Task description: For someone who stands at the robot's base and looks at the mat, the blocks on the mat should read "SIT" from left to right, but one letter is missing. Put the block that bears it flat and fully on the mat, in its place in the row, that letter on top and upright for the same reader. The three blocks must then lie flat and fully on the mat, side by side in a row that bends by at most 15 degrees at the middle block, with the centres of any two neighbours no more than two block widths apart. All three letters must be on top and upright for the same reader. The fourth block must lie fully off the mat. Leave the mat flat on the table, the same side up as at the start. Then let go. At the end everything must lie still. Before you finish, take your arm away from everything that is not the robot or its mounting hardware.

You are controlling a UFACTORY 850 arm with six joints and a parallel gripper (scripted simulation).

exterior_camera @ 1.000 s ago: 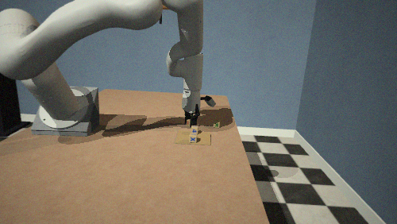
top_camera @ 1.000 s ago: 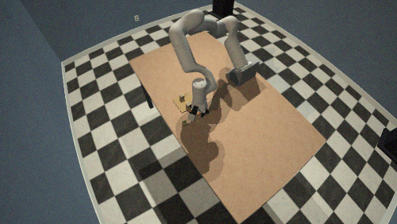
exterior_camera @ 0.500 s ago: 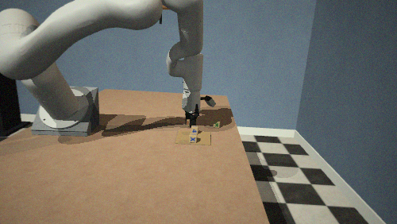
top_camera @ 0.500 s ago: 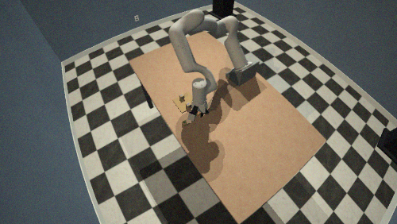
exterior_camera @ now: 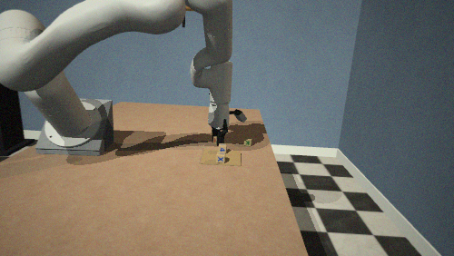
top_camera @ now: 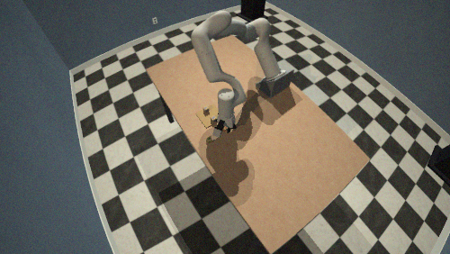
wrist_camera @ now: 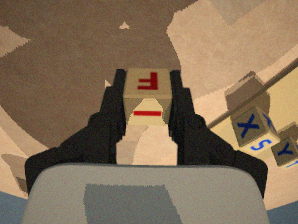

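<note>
Now: hand 150 mm to the left of the tan mat, 20 mm above it and 10 mm short of it.
</note>
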